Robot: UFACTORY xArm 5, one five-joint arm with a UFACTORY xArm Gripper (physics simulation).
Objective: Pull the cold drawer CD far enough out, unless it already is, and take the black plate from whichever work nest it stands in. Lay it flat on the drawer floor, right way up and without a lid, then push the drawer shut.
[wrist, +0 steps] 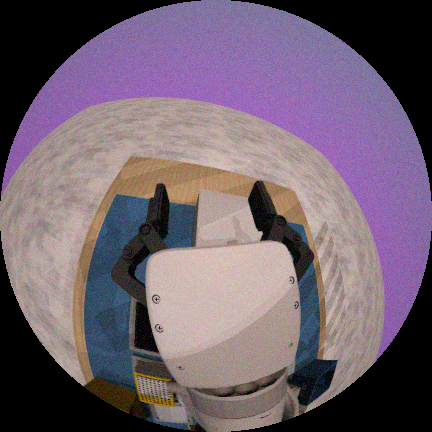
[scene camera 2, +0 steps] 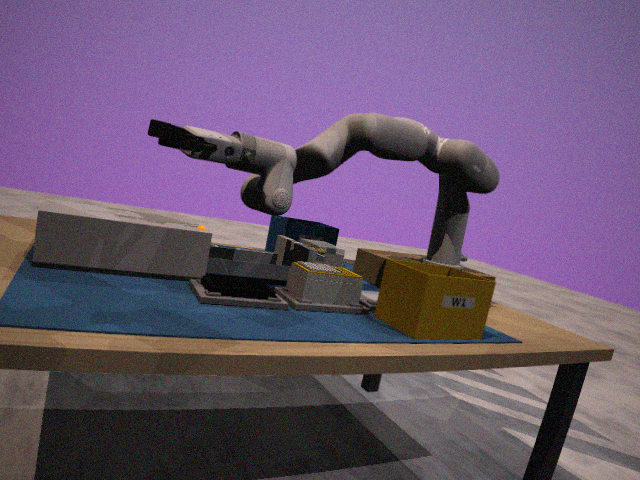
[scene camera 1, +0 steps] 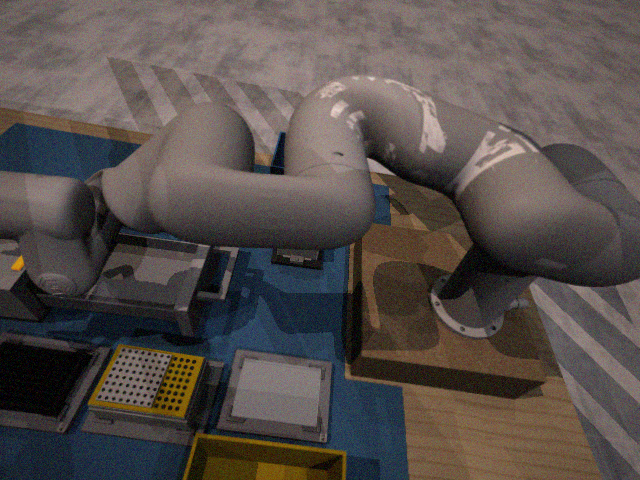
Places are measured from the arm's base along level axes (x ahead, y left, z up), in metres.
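Where they show: gripper, fingertip midpoint: [wrist: 209,190] [scene camera 2: 154,131]; arm's base, link origin: [scene camera 1: 464,306].
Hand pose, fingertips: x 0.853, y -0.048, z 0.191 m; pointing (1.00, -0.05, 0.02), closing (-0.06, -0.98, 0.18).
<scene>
Each offset is from my fingertips to the centre of the thing. "spot": to the spot under its first point.
The black plate @[dx -0.171, dy +0.109, dz -0.257 m] [scene camera 1: 36,377] [scene camera 2: 237,287] [wrist: 145,325] lies in a grey work nest @[dx -0.171, dy +0.109, dz -0.267 m] [scene camera 1: 77,397] [scene camera 2: 242,301], the leftmost of the front row in scene camera 1. The grey drawer @[spot: dx -0.303, dy +0.016, dz -0.228 m] [scene camera 1: 139,306] [scene camera 2: 248,268] stands well out of the grey cabinet [scene camera 1: 18,297] [scene camera 2: 121,245] [wrist: 225,217]; the bare floor shows in the visible part, and the arm hides the rest. Its label cannot be read. My gripper [scene camera 2: 156,134] [wrist: 209,190] is open and empty, high above the cabinet and pointing away from the arm's base; its fingers are outside scene camera 1's view.
A yellow-topped tip rack @[dx -0.348, dy +0.143, dz -0.232 m] [scene camera 1: 147,379] [scene camera 2: 323,269] [wrist: 155,389] stands beside the black plate. A white plate @[dx -0.527, dy +0.154, dz -0.260 m] [scene camera 1: 276,392] sits in another nest. A yellow bin W1 @[dx -0.499, dy +0.307, dz -0.216 m] [scene camera 2: 429,304] [scene camera 1: 266,448] stands in front. A blue bin @[dx -0.615, dy -0.321, dz -0.216 m] [scene camera 2: 302,232] [wrist: 317,377] and small dark-framed item @[spot: dx -0.572, dy -0.112, dz -0.260 m] [scene camera 1: 297,256] are behind.
</scene>
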